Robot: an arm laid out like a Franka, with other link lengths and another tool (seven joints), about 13 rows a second.
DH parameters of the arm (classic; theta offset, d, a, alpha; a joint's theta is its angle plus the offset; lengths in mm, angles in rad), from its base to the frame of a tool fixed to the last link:
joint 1: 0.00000 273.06 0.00 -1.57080
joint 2: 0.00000 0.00 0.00 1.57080
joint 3: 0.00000 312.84 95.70 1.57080
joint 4: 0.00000 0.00 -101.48 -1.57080
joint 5: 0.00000 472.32 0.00 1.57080
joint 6: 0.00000 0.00 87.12 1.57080
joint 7: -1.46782 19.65 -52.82 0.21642
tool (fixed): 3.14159 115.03 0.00 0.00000
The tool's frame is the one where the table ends.
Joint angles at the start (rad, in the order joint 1, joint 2, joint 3, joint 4, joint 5, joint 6, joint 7): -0.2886 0.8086 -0.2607 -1.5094 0.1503 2.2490 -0.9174
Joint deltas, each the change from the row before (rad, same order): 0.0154 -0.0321 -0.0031 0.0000 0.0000 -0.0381 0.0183; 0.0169 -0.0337 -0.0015 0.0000 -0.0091 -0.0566 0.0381; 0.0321 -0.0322 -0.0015 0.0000 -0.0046 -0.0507 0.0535; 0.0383 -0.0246 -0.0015 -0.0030 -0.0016 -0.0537 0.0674; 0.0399 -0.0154 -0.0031 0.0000 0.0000 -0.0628 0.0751; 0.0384 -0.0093 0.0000 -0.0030 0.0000 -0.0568 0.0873; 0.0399 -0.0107 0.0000 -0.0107 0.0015 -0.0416 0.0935; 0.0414 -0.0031 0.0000 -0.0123 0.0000 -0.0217 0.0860
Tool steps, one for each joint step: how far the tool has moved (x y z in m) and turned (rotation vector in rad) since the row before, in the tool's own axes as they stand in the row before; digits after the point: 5 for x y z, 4 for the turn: -0.00713 -0.00184 -0.02335 0.0006 -0.0100 0.0050; -0.01118 -0.00011 -0.02254 -0.0162 -0.0200 0.0149; -0.02135 -0.00637 -0.02397 -0.0118 -0.0175 0.0183; -0.02792 -0.00692 -0.01613 -0.0236 -0.0257 0.0260; -0.03013 -0.00487 -0.00938 -0.0391 -0.0310 0.0326; -0.03177 -0.00314 -0.00276 -0.0448 -0.0302 0.0445; -0.03271 -0.00080 -0.00021 -0.0386 -0.0234 0.0526; -0.03224 -0.00200 0.00446 -0.0309 -0.0095 0.0468
